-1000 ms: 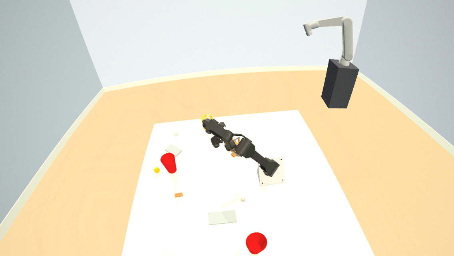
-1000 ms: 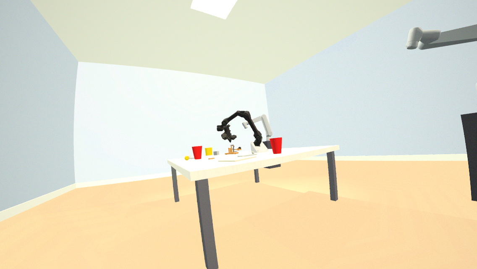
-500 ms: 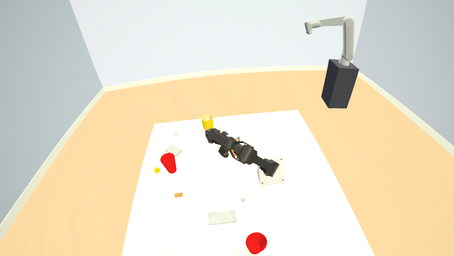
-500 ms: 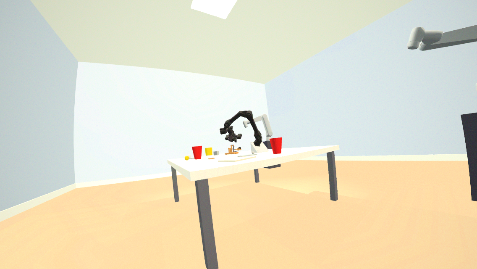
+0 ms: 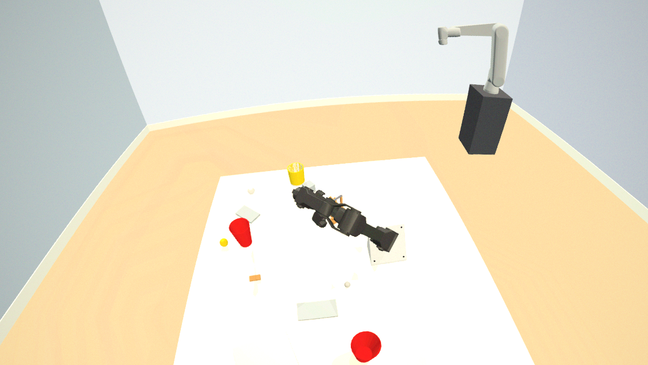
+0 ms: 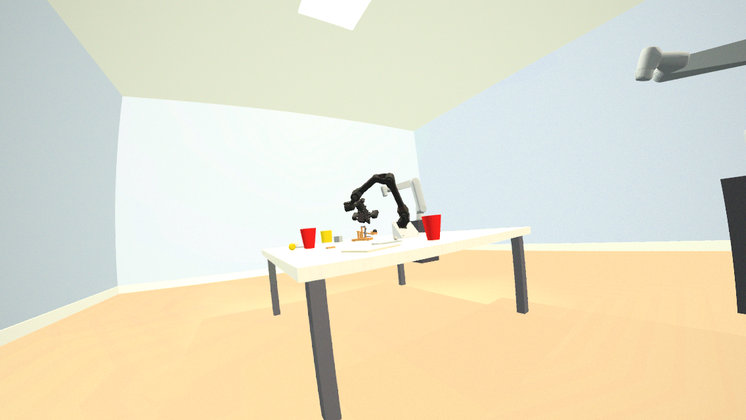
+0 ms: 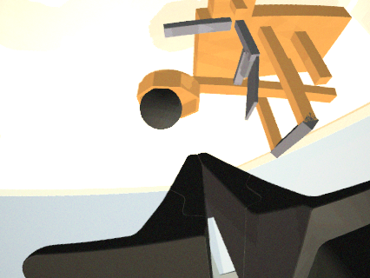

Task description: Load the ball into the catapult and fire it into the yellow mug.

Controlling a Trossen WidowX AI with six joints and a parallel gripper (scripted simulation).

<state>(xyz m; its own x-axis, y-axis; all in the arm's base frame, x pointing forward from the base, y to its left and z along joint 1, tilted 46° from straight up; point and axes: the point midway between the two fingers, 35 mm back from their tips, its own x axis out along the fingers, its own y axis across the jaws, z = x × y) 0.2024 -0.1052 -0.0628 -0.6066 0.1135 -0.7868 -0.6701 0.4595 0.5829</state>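
Right now the black ball is 4 cm behind my gripper tip, 2 cm to the right of it and 6 cm below it. From my gripper tip the other things lie so: catapult 1 cm ahead, 6 cm to the right, 7 cm below; yellow mug 25 cm ahead, 34 cm to the right, 9 cm below; grey cube 17 cm ahead, 25 cm to the right, 9 cm below.
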